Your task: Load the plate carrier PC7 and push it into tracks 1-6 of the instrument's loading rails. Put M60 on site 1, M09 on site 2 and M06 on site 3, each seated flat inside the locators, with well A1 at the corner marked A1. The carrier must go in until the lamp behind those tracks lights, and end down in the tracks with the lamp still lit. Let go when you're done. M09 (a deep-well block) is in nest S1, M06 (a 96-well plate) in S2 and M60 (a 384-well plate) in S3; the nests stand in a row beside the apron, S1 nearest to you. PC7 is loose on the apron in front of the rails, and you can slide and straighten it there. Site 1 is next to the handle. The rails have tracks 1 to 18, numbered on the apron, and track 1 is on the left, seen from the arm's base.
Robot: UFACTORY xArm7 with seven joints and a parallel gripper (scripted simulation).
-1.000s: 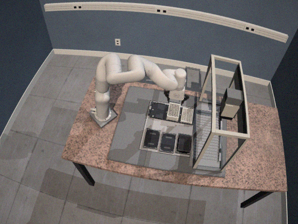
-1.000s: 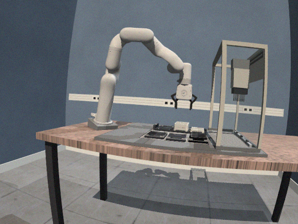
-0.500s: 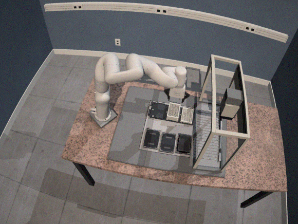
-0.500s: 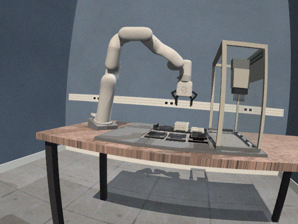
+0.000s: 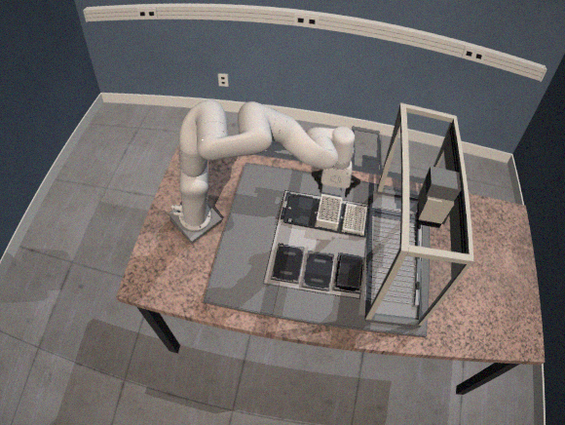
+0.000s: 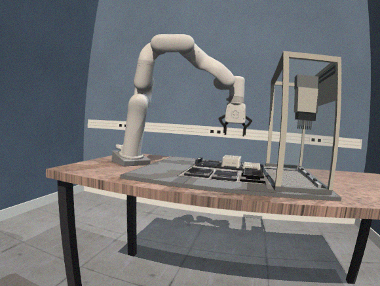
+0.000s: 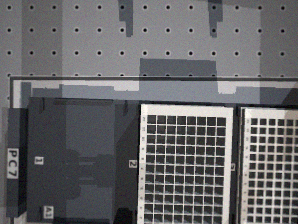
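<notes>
Now: the dark 384-well plate M60 6 cm ahead of my hand, 25 cm to the right of it and 15 cm below it. Also, from my hand: white deep-well block M09: 1 cm to the left, 14 cm below; dark plate carrier PC7: 1 cm behind, 1 cm to the left, 15 cm below; white 96-well plate M06: 10 cm ahead, 1 cm to the right, 15 cm below.
</notes>
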